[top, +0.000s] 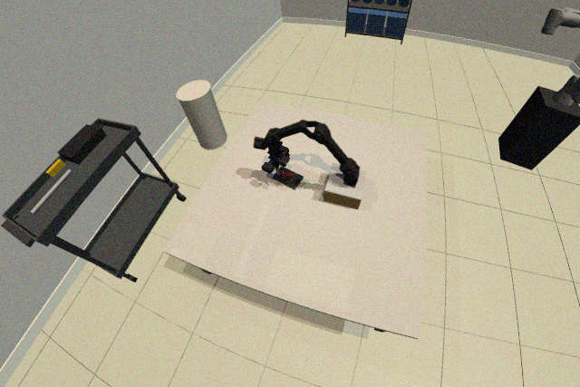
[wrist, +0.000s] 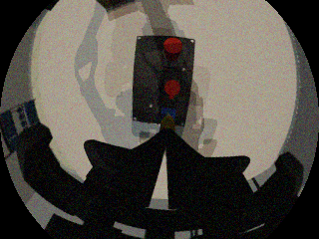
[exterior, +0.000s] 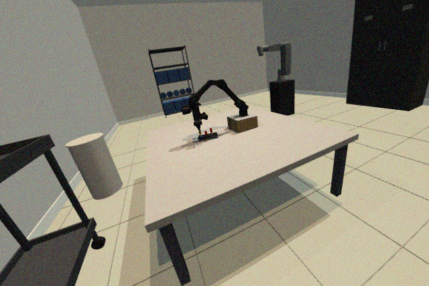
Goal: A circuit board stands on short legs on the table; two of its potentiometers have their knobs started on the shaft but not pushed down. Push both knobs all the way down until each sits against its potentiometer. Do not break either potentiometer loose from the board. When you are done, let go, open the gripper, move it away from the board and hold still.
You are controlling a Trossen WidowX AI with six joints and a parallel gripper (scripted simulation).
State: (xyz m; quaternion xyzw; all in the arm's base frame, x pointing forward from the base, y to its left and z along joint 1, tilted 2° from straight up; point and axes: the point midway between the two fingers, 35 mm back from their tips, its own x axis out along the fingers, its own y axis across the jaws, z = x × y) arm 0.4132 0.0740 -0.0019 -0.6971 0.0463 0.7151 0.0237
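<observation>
My gripper tip is now 3 cm above the knob.
</observation>
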